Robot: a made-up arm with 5 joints. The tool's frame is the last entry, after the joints. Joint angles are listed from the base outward. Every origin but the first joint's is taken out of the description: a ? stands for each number. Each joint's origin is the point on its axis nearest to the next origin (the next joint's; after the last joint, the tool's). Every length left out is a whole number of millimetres.
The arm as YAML. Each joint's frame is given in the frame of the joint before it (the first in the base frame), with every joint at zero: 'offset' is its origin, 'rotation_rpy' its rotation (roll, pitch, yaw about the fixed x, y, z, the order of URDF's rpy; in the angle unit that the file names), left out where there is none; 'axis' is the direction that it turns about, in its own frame. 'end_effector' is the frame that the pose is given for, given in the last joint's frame.
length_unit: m
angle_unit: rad
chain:
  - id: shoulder
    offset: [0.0, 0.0, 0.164]
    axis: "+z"
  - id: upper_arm
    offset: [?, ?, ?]
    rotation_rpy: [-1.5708, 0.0, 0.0]
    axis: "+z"
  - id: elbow
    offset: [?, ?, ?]
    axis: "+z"
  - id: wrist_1
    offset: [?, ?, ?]
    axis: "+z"
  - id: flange
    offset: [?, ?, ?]
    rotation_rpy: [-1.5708, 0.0, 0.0]
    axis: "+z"
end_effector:
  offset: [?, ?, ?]
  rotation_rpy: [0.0, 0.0, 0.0]
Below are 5 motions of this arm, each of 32 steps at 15 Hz.
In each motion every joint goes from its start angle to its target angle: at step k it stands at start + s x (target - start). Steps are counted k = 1, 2, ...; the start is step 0. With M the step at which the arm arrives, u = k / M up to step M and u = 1 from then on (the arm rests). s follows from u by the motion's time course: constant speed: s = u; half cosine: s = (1 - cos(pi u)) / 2; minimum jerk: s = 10 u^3 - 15 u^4 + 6 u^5.
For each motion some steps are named. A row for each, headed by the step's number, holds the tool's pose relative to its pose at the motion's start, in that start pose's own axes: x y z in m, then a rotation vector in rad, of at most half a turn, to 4 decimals.
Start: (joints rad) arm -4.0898 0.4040 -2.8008 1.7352 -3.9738
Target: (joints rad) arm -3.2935 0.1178 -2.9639 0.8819 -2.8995
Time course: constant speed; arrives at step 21
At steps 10, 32:
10: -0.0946 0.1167 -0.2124 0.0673 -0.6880 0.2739
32: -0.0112 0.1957 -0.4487 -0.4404 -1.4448 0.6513

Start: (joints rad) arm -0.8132 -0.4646 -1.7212 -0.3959 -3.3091
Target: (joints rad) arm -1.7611 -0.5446 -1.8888 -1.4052 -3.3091
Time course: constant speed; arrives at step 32
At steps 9, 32:
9: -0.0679 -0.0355 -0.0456 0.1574 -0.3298 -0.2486
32: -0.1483 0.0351 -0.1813 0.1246 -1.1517 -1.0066

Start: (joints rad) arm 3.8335 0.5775 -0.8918 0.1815 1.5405
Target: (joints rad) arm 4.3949 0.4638 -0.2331 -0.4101 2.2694
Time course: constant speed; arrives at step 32
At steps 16, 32:
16: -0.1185 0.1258 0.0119 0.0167 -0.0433 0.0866
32: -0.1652 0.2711 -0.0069 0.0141 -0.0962 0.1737

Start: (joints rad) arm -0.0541 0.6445 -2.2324 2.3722 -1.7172
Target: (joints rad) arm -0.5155 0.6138 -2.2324 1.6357 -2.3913
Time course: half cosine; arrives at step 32
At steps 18, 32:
18: -0.1789 -0.0092 -0.0444 -0.4776 -0.0174 -0.1587
32: -0.3047 -0.0555 -0.0612 -0.7477 -0.1857 -0.2051

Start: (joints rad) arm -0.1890 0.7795 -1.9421 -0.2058 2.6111
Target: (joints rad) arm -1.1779 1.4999 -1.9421 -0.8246 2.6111
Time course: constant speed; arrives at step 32
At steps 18, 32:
18: 0.4523 -0.2052 -0.0716 0.4390 0.3220 0.1274
32: 0.7465 -0.2295 -0.3018 0.7790 0.5650 0.2478

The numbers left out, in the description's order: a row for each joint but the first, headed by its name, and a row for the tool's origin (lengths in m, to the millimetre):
upper_arm: 0.0 0.0 0.0
elbow: 0.054 -0.285 0.0
wrist_1: 0.089 0.393 0.0
flange: 0.101 0.128 0.0
tool: 0.0 0.0 0.0

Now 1 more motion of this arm.
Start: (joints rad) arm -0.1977 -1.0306 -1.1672 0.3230 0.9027
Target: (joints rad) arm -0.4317 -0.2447 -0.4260 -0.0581 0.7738
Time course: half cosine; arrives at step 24
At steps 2, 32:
2: -0.0054 0.0079 0.0106 -0.0177 -0.0091 -0.0034
32: -0.3404 0.6027 0.1042 -1.0073 -0.5855 -0.0483

